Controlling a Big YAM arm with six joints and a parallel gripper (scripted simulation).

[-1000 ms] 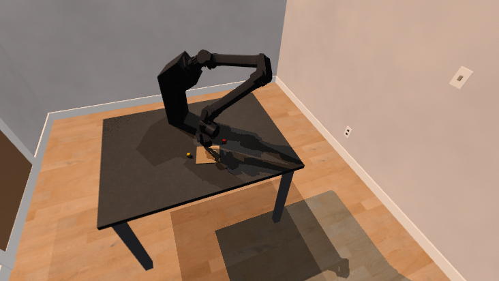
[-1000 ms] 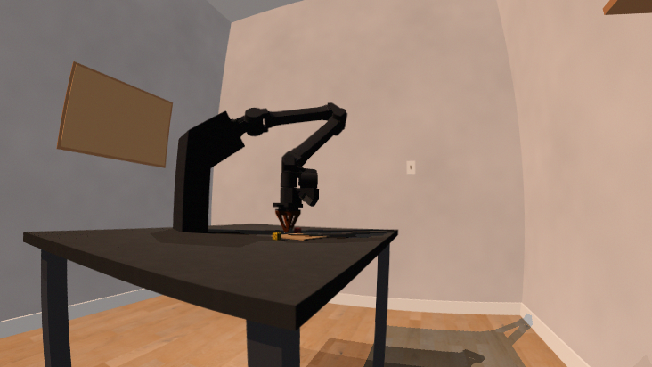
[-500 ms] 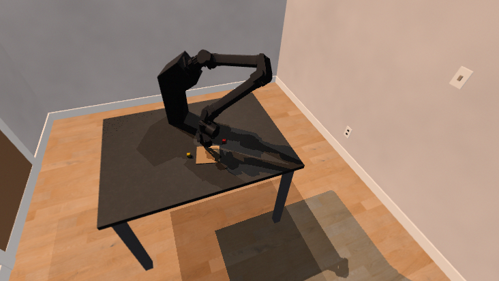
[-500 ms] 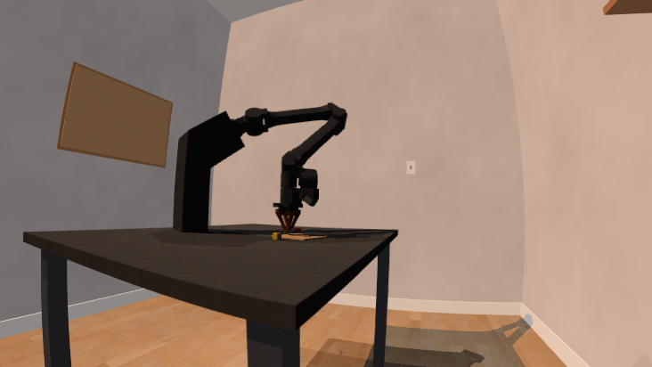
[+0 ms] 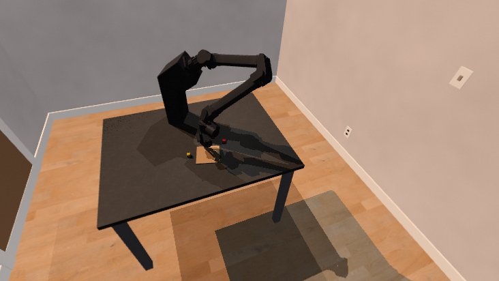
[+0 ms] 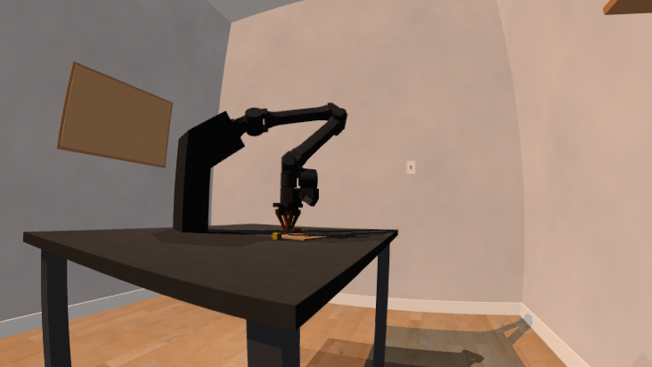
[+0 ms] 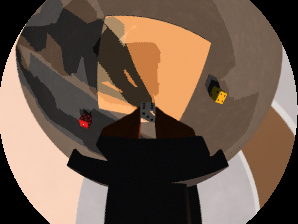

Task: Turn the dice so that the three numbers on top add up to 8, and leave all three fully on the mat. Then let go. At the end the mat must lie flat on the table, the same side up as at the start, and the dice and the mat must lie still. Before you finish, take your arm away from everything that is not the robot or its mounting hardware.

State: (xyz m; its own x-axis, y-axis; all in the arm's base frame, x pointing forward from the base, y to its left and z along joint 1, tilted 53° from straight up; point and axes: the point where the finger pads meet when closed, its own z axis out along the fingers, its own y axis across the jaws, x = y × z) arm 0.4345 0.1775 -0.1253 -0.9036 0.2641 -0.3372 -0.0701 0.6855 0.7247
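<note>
Right now the white die is right at my hand. Also, from my hand: yellow die 40 mm ahead, 110 mm to the right, 10 mm below; tan mat 50 mm ahead, 20 mm below; red die 40 mm behind, 120 mm to the left, 10 mm below.
</note>
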